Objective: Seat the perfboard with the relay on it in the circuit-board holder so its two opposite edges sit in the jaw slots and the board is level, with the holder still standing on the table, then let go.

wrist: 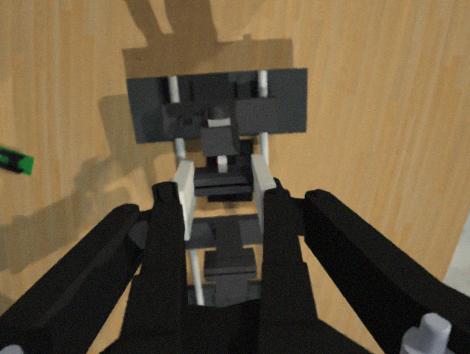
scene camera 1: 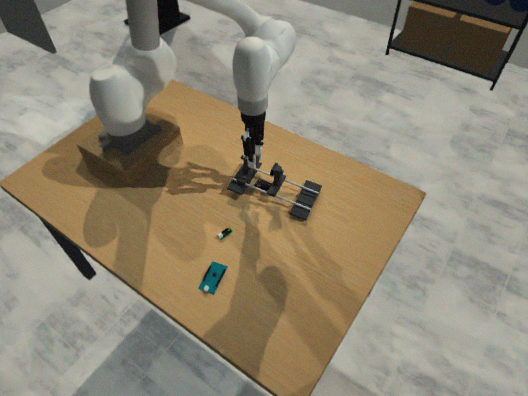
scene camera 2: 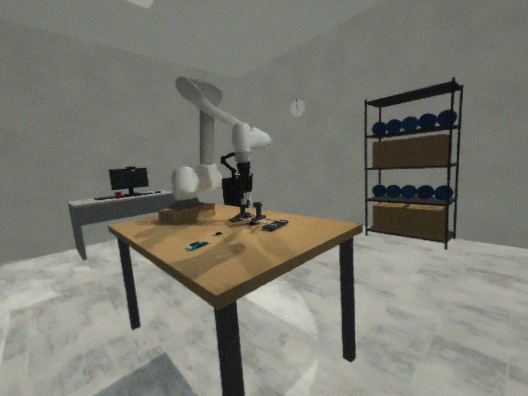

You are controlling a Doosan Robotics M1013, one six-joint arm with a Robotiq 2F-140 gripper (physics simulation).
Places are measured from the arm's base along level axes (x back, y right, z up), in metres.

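Pixels of known places: gripper, fingertip midpoint: (wrist: 223,175) (scene camera 1: 254,162) (scene camera 2: 246,203); arm's base at its link origin: (scene camera 1: 130,134) (scene camera 2: 187,206).
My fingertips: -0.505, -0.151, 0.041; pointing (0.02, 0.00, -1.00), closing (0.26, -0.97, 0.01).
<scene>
Ahead of a thing's pixels: the offset from my fingertips to its top centre, as dx, dy, dz. Level surfaces: height alone.
The circuit-board holder (scene camera 1: 300,213) (scene camera 2: 276,225) (wrist: 294,90) has dark end plates, two pale rods and upright slotted jaws. My gripper (scene camera 1: 252,165) (scene camera 2: 245,212) (wrist: 223,175) is shut on the holder's slotted jaw at the robot-side end. That end looks slightly raised off the table, with a shadow offset past its plate in the wrist view; the other end plate looks down on the table. A dark board, apparently the perfboard {-0.028, -0.014, -0.098} (scene camera 1: 262,185) (wrist: 230,197), shows low between the rods, partly hidden under the gripped jaw. Whether its edges sit in the slots cannot be told.
On the wooden table {dz -0.118} (scene camera 1: 350,200) (scene camera 2: 300,250), a small green and black piece {-0.059, +0.229, -0.106} (scene camera 1: 225,233) (scene camera 2: 217,234) (wrist: 17,161) and a teal board {-0.141, +0.373, -0.106} (scene camera 1: 213,277) (scene camera 2: 197,245) lie in front of the holder. The robot's wooden base block (scene camera 1: 150,165) (scene camera 2: 187,215) stands behind-left.
</scene>
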